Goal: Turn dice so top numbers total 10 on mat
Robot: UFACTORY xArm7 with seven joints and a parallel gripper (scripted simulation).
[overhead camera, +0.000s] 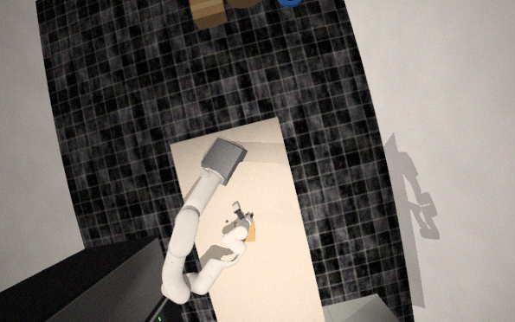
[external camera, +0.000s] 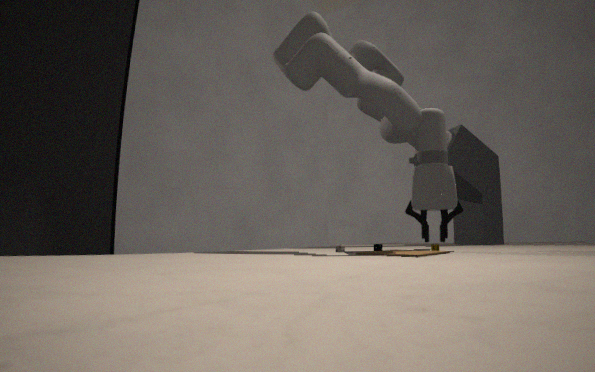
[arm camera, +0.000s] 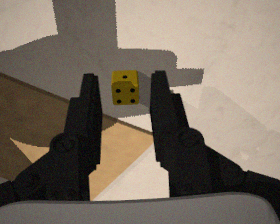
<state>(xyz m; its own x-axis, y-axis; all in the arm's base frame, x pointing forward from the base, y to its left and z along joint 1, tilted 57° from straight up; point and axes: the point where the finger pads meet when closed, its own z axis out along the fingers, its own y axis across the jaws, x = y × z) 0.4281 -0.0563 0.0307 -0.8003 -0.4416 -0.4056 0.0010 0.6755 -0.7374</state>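
My hand is 1 cm short of the yellow die and 3 cm above it. The rest, counted from my hand: pale die: 3 cm ahead, 21 cm to the right, 3 cm below; then tan mat: 8 cm ahead, 7 cm to the right, 4 cm below; then black die: 4 cm behind, 13 cm to the right, 3 cm below.
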